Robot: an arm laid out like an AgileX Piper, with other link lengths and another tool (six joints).
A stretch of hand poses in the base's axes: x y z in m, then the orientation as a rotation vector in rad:
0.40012, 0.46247, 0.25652, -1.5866, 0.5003, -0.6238
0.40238, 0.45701, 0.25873, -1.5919, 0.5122, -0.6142
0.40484, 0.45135, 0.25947, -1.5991, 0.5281, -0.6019
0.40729, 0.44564, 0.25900, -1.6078, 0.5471, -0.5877
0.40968, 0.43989, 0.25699, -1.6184, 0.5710, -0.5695
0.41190, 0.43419, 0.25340, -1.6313, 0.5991, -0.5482
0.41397, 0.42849, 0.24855, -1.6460, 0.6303, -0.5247
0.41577, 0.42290, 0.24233, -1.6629, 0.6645, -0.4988
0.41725, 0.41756, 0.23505, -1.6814, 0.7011, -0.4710
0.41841, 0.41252, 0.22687, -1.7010, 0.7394, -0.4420
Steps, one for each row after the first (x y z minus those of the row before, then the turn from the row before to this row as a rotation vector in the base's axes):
0.00226, -0.00546, 0.00221, -0.0002, 0.0142, -0.0017
0.00246, -0.00566, 0.00074, -0.0006, 0.0187, -0.0026
0.00245, -0.00571, -0.00047, -0.0011, 0.0221, -0.0034
0.00239, -0.00575, -0.00201, -0.0012, 0.0279, -0.0042
0.00222, -0.00570, -0.00359, -0.0021, 0.0329, -0.0050
0.00207, -0.00570, -0.00485, -0.0031, 0.0365, -0.0057
0.00180, -0.00559, -0.00622, -0.0046, 0.0403, -0.0062
0.00148, -0.00534, -0.00728, -0.0058, 0.0433, -0.0067
0.00116, -0.00504, -0.00818, -0.0069, 0.0452, -0.0071

